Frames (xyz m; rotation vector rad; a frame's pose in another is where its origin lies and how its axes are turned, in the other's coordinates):
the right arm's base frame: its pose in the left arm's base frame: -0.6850 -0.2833 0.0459 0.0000 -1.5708 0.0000
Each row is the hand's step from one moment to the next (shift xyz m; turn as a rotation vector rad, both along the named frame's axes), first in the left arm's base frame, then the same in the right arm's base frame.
Working: the left arm's base frame: its pose in the right arm's base frame: -0.0459 0.2833 -0.6850 0.0000 1.5708 0.0000

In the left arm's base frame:
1: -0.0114 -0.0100 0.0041 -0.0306 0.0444 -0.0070
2: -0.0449 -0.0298 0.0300 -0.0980 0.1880 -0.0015
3: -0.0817 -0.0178 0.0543 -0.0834 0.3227 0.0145
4: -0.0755 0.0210 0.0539 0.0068 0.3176 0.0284
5: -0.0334 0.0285 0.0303 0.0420 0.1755 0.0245
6: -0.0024 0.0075 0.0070 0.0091 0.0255 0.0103
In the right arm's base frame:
1: 0.0041 -0.0100 0.0114 -0.0070 0.0444 0.0306
2: 0.0300 -0.0298 0.0449 -0.0015 0.1880 0.0980
3: 0.0543 -0.0178 0.0817 0.0145 0.3227 0.0834
4: 0.0539 0.0210 0.0755 0.0284 0.3176 -0.0068
5: 0.0303 0.0285 0.0334 0.0245 0.1755 -0.0420
6: 0.0070 0.0075 0.0024 0.0103 0.0255 -0.0091

